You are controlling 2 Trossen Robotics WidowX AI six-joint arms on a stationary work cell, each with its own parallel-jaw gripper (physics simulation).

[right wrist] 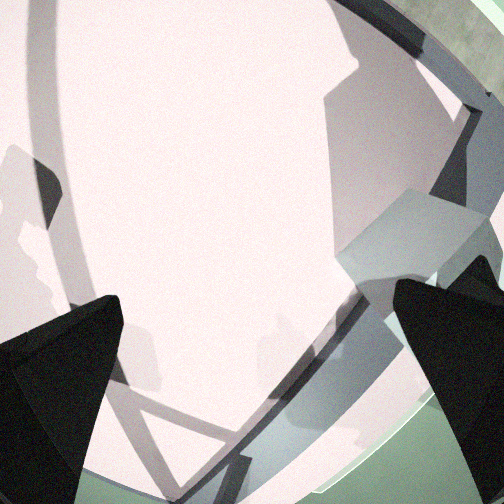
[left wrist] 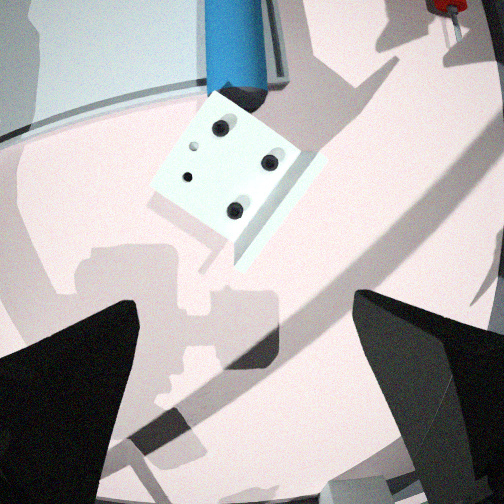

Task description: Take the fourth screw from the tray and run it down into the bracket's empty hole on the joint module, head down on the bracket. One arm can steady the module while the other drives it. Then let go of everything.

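In the left wrist view the joint module lies ahead: a white bracket (left wrist: 230,175) joined to a blue cylinder (left wrist: 235,45). Three dark screw heads sit in the bracket, for example one near the top (left wrist: 220,128). A small dark empty hole (left wrist: 187,176) and a pale dot (left wrist: 194,146) are on its left side. My left gripper (left wrist: 245,320) is open and empty, well short of the bracket. My right gripper (right wrist: 257,300) is open and empty over bare table top; no screw shows in its view.
A pale grey tray (left wrist: 110,55) lies behind the module at upper left. A red-handled tool (left wrist: 451,11) sits at the top right. In the right wrist view a grey block (right wrist: 410,240) stands by the right finger, with frame bars and a green floor beyond the table edge.
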